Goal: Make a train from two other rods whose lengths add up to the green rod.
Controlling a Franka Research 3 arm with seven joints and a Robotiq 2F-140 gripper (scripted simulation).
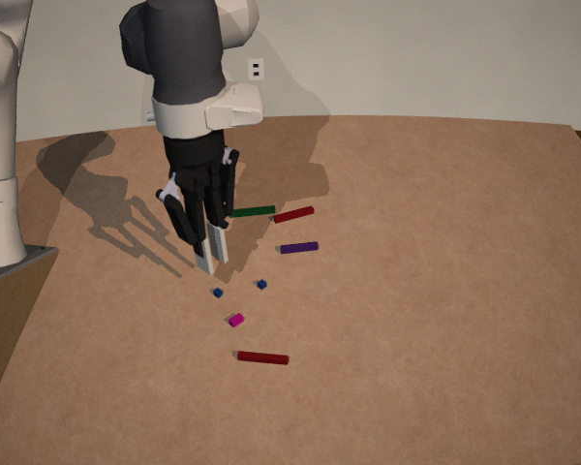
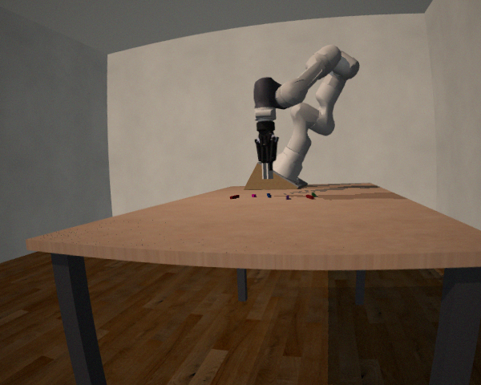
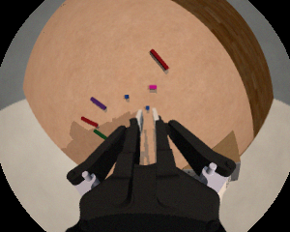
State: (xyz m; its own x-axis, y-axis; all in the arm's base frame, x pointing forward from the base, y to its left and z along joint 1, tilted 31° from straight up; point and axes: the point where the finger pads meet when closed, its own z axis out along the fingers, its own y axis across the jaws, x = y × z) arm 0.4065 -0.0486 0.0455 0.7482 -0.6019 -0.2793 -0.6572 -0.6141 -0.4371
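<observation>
Right now the magenta rod is 10 cm below my hand, 5 cm to the right of it and 3 cm ahead of it. The rest, counted from my hand: purple rod: 13 cm ahead, 10 cm below, 9 cm to the left; then green rod: 19 cm to the left, 10 cm below, 5 cm ahead.
</observation>
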